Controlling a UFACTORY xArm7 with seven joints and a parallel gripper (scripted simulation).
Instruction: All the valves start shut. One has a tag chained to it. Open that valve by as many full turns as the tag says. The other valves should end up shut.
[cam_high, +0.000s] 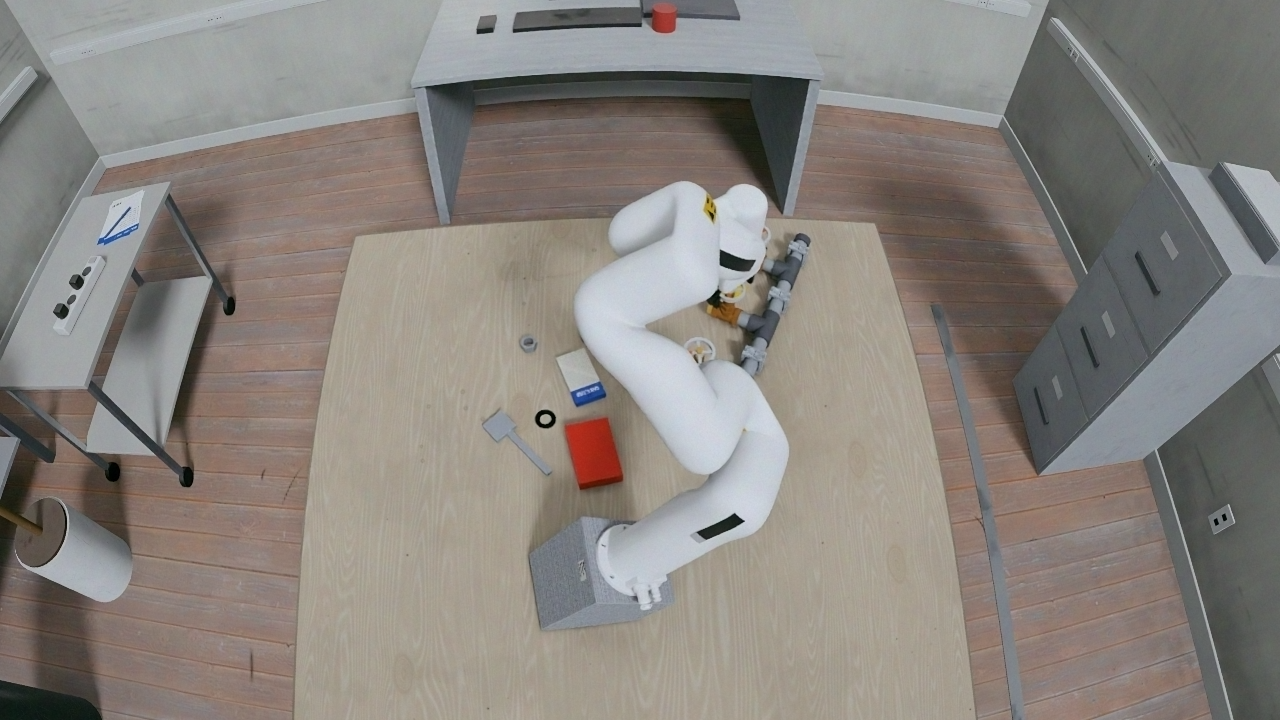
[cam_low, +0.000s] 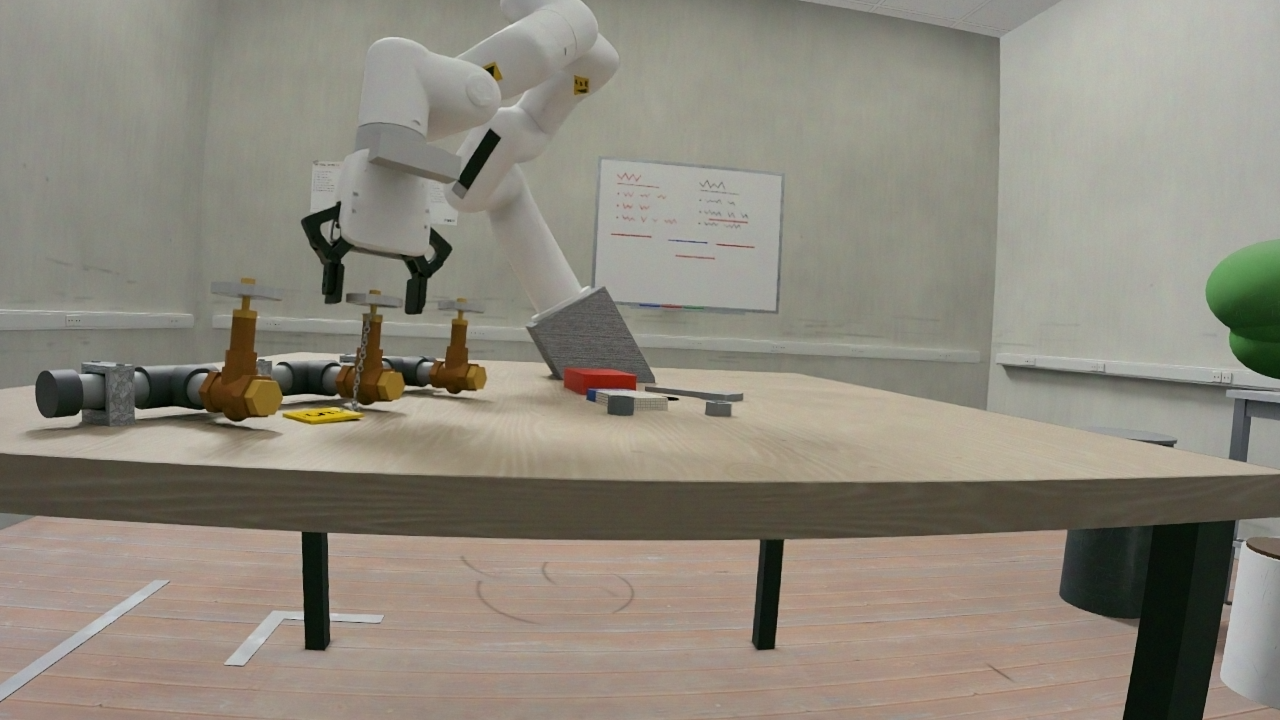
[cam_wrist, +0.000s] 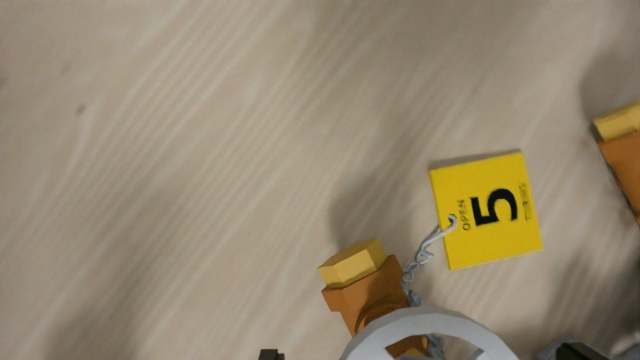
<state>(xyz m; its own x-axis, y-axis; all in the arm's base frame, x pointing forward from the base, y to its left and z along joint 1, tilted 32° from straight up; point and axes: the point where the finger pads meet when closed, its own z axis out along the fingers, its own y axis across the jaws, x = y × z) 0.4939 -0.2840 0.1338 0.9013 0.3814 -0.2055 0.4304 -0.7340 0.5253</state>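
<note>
Right now the yellow tag is 8 cm ahead of my hand, 3 cm to the right of it and 11 cm below it. Also, from my hand: blue-and-white box 7 cm behind, 31 cm to the left, 11 cm below; then red block 24 cm behind, 32 cm to the left, 10 cm below; then grey nut 3 cm ahead, 39 cm to the left, 11 cm below.
</note>
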